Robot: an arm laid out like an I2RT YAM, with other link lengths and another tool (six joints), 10 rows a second.
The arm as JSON. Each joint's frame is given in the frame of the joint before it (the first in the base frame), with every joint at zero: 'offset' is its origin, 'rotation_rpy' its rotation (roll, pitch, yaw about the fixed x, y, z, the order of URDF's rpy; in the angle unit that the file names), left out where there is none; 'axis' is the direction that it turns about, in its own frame. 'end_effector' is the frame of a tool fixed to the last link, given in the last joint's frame.
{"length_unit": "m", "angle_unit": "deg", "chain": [
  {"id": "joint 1", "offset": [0.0, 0.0, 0.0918], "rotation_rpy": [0.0, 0.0, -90.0], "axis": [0.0, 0.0, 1.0]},
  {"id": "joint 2", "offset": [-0.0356, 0.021, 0.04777], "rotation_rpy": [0.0, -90.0, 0.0], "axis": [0.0, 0.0, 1.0]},
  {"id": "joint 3", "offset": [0.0, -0.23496, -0.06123], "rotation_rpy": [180.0, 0.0, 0.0], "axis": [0.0, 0.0, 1.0]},
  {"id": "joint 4", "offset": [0.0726, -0.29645, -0.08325], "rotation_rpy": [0.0, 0.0, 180.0], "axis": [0.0, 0.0, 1.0]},
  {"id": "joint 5", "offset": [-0.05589, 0.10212, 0.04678], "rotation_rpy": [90.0, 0.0, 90.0], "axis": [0.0, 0.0, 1.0]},
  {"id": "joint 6", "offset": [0.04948, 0.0, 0.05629], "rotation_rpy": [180.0, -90.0, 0.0], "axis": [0.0, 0.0, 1.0]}
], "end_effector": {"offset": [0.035, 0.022, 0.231], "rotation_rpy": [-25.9, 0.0, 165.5]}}
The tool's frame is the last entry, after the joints.
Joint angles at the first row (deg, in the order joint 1, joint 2, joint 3, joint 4, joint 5, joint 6):
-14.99, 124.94, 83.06, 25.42, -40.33, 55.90
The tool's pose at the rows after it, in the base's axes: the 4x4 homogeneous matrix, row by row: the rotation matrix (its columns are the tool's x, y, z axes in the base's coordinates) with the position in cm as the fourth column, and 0 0 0 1 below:
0.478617, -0.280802, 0.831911, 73.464; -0.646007, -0.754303, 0.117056, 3.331; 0.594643, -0.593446, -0.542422, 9.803; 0, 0, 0, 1
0.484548, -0.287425, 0.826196, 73.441; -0.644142, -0.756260, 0.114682, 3.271; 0.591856, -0.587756, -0.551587, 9.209; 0, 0, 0, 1
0.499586, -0.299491, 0.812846, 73.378; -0.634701, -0.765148, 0.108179, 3.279; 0.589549, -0.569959, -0.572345, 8.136; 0, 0, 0, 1
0.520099, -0.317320, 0.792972, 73.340; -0.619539, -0.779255, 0.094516, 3.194; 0.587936, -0.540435, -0.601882, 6.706; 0, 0, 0, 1
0.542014, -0.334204, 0.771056, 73.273; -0.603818, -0.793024, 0.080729, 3.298; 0.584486, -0.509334, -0.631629, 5.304; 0, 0, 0, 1
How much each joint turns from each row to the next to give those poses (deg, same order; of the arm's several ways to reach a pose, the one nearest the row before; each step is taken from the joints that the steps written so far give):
-0.13, 0.27, 0.10, -0.82, 0.02, -0.55
-0.02, 0.36, 0.20, -0.66, 0.12, -0.44
0.09, 0.46, 0.73, -2.26, 0.36, -1.41
0.15, 0.64, 1.39, -3.64, 0.77, -2.22
0.36, 0.65, 1.47, -3.71, 1.01, -2.07

